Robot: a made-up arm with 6 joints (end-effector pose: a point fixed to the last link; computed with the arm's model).
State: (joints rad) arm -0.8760 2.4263 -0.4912 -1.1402 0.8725 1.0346
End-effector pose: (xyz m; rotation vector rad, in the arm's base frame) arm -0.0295 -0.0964 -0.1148 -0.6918 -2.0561 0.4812
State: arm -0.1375 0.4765 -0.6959 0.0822 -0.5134 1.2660
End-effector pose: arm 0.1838 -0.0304 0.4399 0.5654 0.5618 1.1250
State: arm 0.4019 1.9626 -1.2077 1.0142 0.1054 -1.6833
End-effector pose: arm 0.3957 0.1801 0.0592 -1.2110 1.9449 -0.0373
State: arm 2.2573 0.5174 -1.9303 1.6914 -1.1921 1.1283
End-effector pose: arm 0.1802 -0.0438 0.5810 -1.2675 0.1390 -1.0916
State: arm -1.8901 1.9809 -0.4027 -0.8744 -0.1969 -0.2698
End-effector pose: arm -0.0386 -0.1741 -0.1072 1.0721 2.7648 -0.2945
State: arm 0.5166 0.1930 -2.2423 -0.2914 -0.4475 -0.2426
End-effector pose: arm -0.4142 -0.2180 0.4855 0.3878 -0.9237 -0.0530
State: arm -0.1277 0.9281 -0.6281 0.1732 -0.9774 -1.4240
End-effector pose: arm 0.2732 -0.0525 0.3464 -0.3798 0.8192 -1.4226
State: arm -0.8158 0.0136 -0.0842 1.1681 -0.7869 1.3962
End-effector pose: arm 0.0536 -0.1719 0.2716 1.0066 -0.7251 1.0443
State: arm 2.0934 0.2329 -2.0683 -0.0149 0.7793 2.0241
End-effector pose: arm 0.1313 -0.2254 0.5699 0.0083 -0.5239 -2.1390
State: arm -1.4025 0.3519 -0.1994 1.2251 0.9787 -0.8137
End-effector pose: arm 0.1231 -0.1592 0.1868 0.9502 1.6398 0.1221
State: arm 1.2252 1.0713 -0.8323 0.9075 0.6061 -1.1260
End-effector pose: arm 0.0538 0.3102 0.2368 -1.7535 1.3874 1.0141
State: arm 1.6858 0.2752 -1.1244 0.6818 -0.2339 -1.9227
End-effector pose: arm 0.0153 0.0208 0.5607 -0.4367 0.1899 0.3902
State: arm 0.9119 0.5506 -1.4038 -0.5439 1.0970 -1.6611
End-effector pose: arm 0.1062 0.0460 0.4908 -1.6675 0.6446 -1.1486
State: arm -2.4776 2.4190 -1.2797 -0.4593 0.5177 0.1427
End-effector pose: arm -0.2830 -0.1876 -0.1209 -2.6252 -1.3039 0.1319
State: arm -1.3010 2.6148 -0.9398 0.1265 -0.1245 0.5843
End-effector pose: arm 0.0566 -0.2118 -0.2090 2.5705 1.6294 -0.0701
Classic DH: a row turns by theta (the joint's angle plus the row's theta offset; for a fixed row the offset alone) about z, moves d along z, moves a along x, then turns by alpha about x. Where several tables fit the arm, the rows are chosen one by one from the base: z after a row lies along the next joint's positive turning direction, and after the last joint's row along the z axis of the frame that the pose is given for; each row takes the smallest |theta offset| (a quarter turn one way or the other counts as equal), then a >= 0, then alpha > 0; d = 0 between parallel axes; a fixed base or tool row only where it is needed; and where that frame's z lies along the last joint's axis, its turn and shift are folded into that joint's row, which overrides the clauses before.
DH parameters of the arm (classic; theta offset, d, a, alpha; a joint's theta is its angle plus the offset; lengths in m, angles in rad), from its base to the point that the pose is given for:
joint 1: 0 0.1244 0 -1.5708
joint 2: 0.1361 0 -0.2013 0
joint 3: 1.3475 0 -0.0254 1.5708
joint 4: 0 0.2893 0 -1.5708
joint 5: 0 0 0.0002 1.5708
joint 6: 0 0.1211 0 0

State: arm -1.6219 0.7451 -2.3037 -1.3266 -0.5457 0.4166
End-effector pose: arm 0.0709 0.1946 0.6685 -0.7517 -0.0102 -2.4645
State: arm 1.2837 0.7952 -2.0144 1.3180 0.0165 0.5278
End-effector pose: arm -0.0125 -0.0348 0.6885 0.0924 0.4096 3.1034
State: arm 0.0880 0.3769 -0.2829 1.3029 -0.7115 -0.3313
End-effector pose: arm 0.2120 -0.0577 0.2669 1.0295 0.9655 0.3528
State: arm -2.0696 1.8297 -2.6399 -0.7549 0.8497 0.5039
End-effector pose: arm -0.2173 -0.2684 0.5732 1.7300 0.4115 -2.0344
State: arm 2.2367 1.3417 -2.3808 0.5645 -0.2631 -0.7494
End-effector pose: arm -0.0543 0.0962 0.7139 -0.1894 0.2461 2.0073
